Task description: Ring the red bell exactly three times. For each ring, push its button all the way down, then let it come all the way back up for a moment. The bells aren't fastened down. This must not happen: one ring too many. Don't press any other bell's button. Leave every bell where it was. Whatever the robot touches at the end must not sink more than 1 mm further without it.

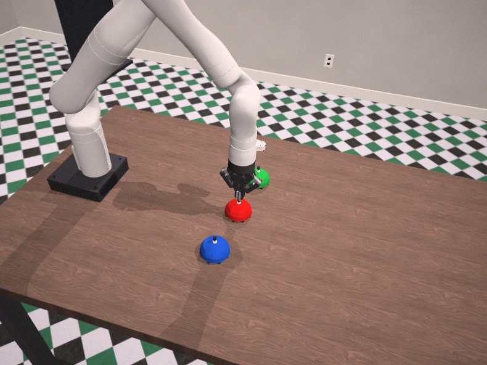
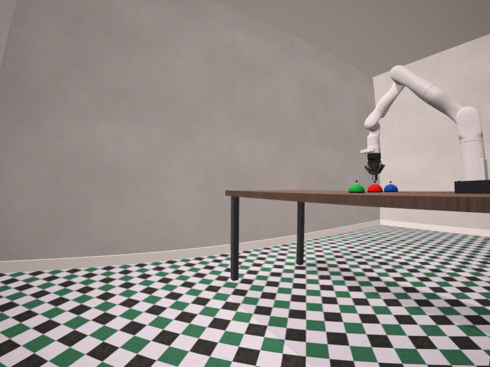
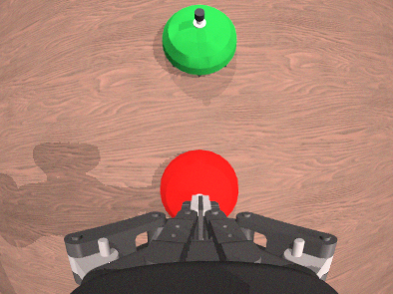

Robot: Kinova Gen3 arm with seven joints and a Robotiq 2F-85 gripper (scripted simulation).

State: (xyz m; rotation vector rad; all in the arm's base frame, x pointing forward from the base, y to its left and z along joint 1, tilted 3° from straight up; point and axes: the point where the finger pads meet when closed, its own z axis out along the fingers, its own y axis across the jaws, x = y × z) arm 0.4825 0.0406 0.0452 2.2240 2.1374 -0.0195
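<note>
Now: the red bell 4 cm below my hand. Round my hand: green bell 1 cm ahead, 16 cm to the left, 4 cm below; then blue bell 1 cm behind, 16 cm to the right, 4 cm below.
</note>
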